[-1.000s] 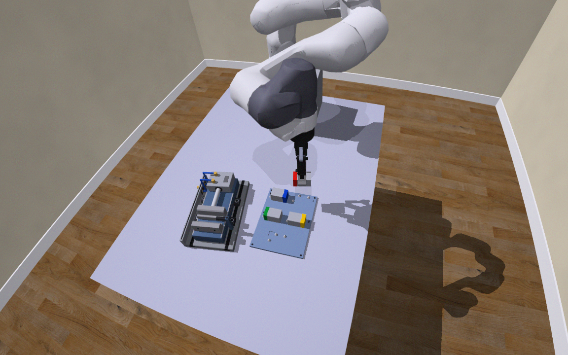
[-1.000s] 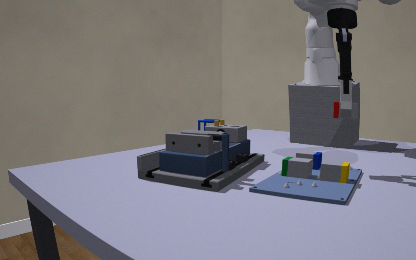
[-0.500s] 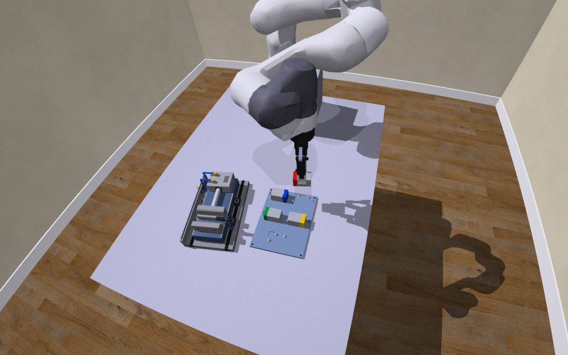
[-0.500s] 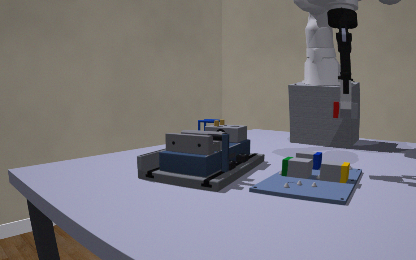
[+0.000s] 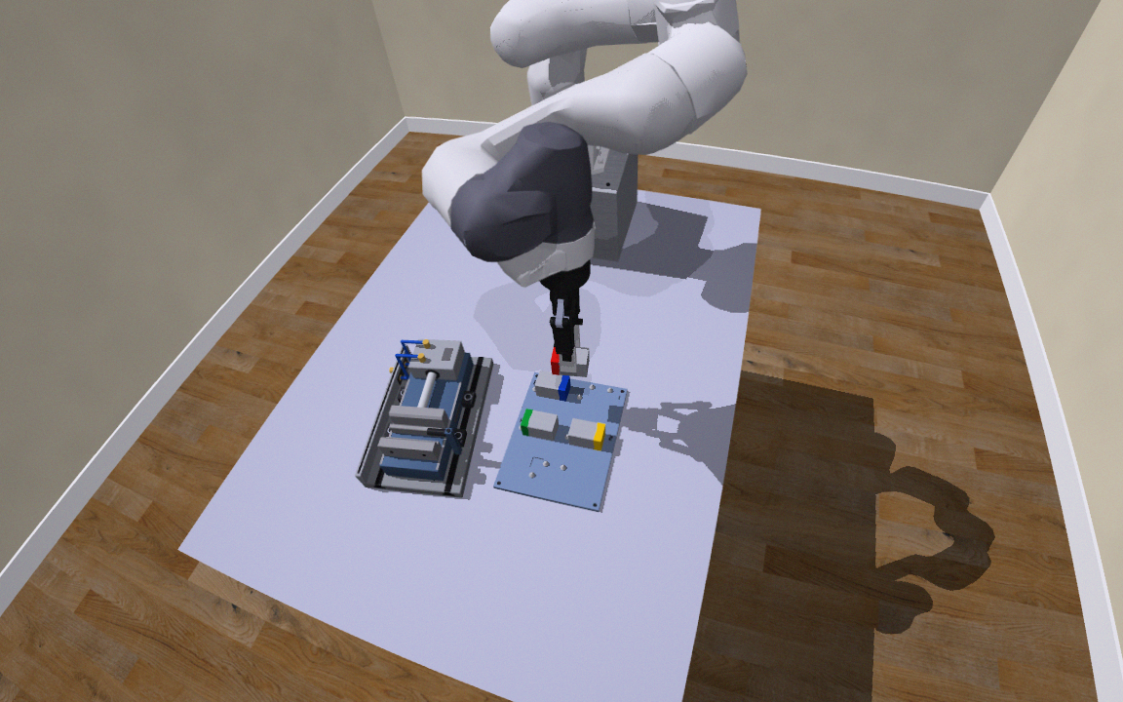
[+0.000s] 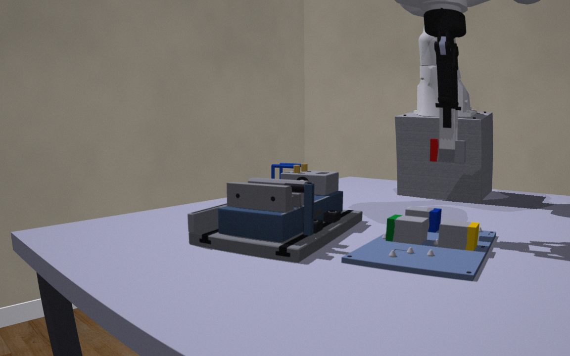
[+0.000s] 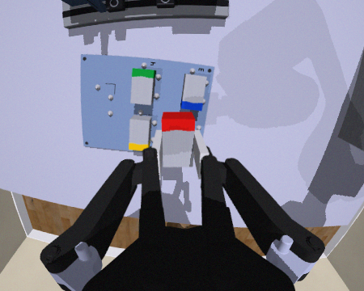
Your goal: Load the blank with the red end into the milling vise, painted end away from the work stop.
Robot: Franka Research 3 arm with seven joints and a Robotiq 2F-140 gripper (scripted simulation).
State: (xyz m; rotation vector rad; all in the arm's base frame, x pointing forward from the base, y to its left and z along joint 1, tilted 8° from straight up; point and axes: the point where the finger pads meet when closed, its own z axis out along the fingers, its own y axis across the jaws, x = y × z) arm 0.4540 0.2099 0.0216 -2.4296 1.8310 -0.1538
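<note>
My gripper is now 23 cm short of the fixed jaw, 21 cm to the left of it and 11 cm above it. Also, from my hand: yellow-ended blank: 6 cm ahead, 5 cm to the left, 16 cm below; then blue-ended blank: 2 cm behind, 5 cm to the right, 16 cm below; then red-ended blank: 4 cm below.
</note>
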